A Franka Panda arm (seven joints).
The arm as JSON. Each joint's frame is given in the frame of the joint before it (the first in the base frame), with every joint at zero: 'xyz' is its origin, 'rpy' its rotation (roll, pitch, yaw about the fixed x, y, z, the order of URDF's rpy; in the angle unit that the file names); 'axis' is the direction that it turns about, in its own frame. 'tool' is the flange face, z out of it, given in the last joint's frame.
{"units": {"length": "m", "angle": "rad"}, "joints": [
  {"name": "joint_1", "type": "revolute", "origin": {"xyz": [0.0, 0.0, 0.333], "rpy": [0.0, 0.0, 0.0]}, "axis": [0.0, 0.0, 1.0]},
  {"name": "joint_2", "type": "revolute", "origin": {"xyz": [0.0, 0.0, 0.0], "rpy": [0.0, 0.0, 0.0]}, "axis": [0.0, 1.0, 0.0]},
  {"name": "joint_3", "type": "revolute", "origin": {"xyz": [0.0, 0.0, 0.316], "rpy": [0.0, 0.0, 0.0]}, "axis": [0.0, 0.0, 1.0]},
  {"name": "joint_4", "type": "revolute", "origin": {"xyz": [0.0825, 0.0, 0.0], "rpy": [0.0, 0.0, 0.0]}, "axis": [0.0, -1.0, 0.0]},
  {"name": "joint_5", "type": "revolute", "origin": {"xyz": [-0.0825, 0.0, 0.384], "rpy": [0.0, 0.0, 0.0]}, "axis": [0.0, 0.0, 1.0]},
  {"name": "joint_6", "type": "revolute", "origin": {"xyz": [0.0, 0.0, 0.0], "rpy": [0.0, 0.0, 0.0]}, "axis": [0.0, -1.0, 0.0]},
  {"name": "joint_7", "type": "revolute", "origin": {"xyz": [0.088, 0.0, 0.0], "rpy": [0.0, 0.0, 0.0]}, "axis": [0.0, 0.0, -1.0]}
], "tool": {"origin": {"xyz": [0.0, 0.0, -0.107], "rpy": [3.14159, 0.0, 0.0]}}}
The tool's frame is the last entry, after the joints.
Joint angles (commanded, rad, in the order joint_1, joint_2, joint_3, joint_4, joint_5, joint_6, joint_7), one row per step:
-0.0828 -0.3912 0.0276 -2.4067 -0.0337 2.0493 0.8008
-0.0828 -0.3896 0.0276 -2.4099 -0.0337 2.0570 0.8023
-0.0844 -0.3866 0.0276 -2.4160 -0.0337 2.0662 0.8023
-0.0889 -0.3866 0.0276 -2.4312 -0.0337 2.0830 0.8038
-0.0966 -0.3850 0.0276 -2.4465 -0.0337 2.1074 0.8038
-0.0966 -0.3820 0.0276 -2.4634 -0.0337 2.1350 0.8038
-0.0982 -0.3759 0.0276 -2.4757 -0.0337 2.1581 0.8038
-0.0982 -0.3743 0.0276 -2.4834 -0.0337 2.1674 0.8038
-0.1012 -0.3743 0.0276 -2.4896 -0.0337 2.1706 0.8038
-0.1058 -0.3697 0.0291 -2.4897 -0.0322 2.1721 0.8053
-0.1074 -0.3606 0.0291 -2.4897 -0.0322 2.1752 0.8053
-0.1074 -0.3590 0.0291 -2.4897 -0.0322 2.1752 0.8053
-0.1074 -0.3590 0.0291 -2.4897 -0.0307 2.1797 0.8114
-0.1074 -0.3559 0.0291 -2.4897 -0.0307 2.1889 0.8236
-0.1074 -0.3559 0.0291 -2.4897 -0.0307 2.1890 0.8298
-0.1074 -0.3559 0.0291 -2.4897 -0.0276 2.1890 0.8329
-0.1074 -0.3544 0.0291 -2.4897 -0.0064 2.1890 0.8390
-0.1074 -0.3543 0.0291 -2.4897 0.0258 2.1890 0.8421
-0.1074 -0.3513 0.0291 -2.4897 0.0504 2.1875 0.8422
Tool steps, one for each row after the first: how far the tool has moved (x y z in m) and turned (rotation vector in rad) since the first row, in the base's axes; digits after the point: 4 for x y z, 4 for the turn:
0.0004 0.0000 -0.0015 0.0000 -0.0030 -0.0012
0.0005 -0.0007 -0.0048 0.0002 -0.0031 -0.0025
-0.0010 -0.0025 -0.0105 0.0004 -0.0047 -0.0080
-0.0017 -0.0057 -0.0161 0.0004 -0.0122 -0.0149
-0.0022 -0.0056 -0.0227 0.0004 -0.0199 -0.0139
-0.0019 -0.0063 -0.0290 0.0006 -0.0246 -0.0147
-0.0026 -0.0062 -0.0324 0.0009 -0.0246 -0.0145
-0.0038 -0.0074 -0.0349 0.0011 -0.0216 -0.0174
-0.0033 -0.0087 -0.0368 0.0022 -0.0186 -0.0228
-0.0022 -0.0095 -0.0404 0.0029 -0.0126 -0.0243
-0.0021 -0.0095 -0.0411 0.0030 -0.0110 -0.0243
-0.0016 -0.0095 -0.0407 0.0043 -0.0158 -0.0311
-0.0004 -0.0095 -0.0412 0.0047 -0.0224 -0.0429
-0.0004 -0.0095 -0.0411 0.0049 -0.0228 -0.0491
-0.0004 -0.0094 -0.0412 0.0076 -0.0231 -0.0539
-0.0002 -0.0087 -0.0418 0.0258 -0.0229 -0.0715
-0.0001 -0.0075 -0.0419 0.0529 -0.0244 -0.0921
0.0001 -0.0066 -0.0433 0.0738 -0.0211 -0.1057

